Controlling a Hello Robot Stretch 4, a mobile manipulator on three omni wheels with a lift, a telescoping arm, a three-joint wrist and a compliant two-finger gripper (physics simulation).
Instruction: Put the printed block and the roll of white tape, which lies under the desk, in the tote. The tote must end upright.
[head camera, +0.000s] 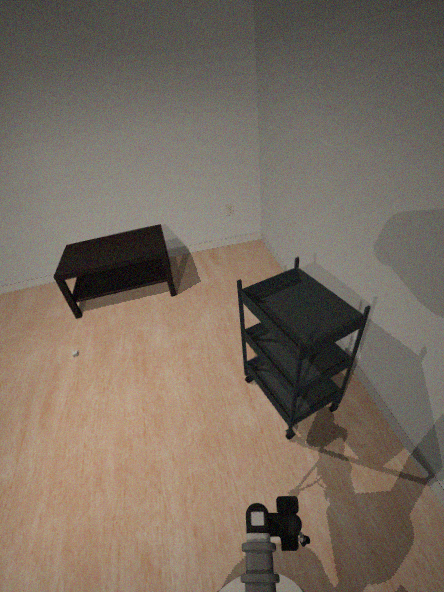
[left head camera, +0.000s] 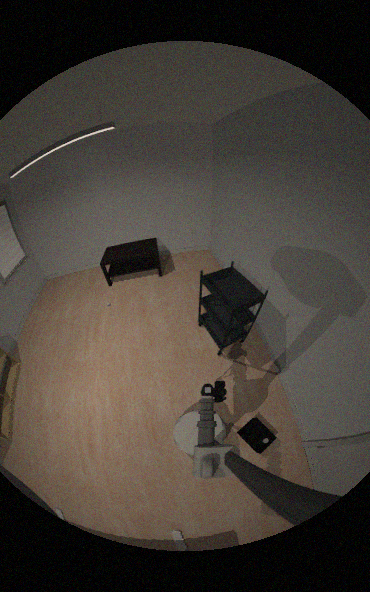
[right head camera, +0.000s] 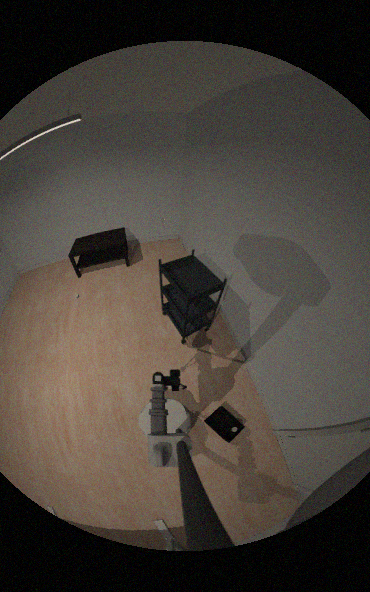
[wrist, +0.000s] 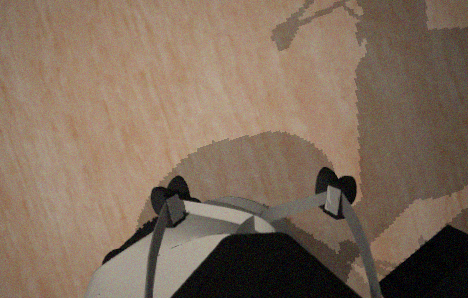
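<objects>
I see a black open-frame cart (left head camera: 232, 294) 130 cm from the lens. A black tote (left head camera: 253, 432) is 165 cm from the lens, and a dark desk (left head camera: 139, 255) is 234 cm from the lens. The marked spots on the black tote and the dark desk are 251 cm apart.
</objects>
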